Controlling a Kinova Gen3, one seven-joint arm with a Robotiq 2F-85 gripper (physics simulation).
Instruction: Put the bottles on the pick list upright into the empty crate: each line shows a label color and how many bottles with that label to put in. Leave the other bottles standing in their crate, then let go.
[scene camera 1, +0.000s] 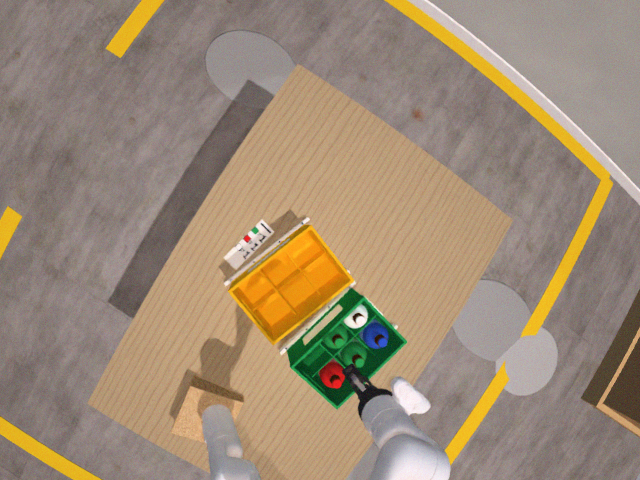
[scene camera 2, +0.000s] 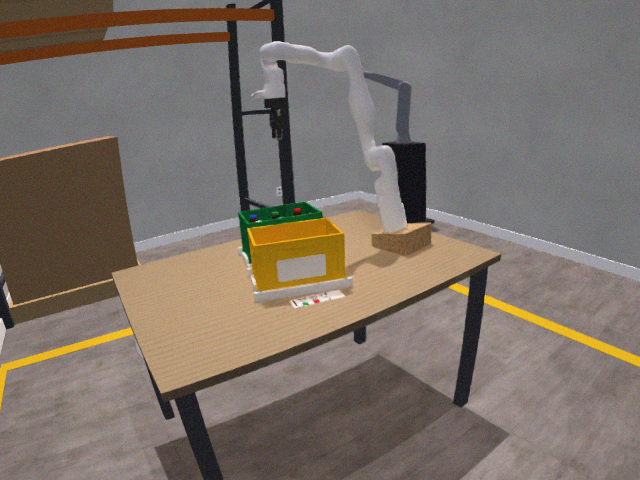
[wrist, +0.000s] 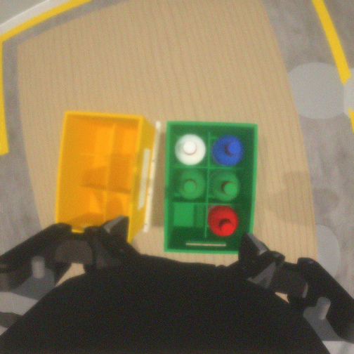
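Note:
My gripper (scene camera 1: 362, 383) is visible; the wrist view also shows the gripper (wrist: 183, 237). Visible as well: a green bottle (wrist: 189, 183), a white bottle (wrist: 189, 149), a red bottle (wrist: 222, 219) and a green bottle (wrist: 224, 185).

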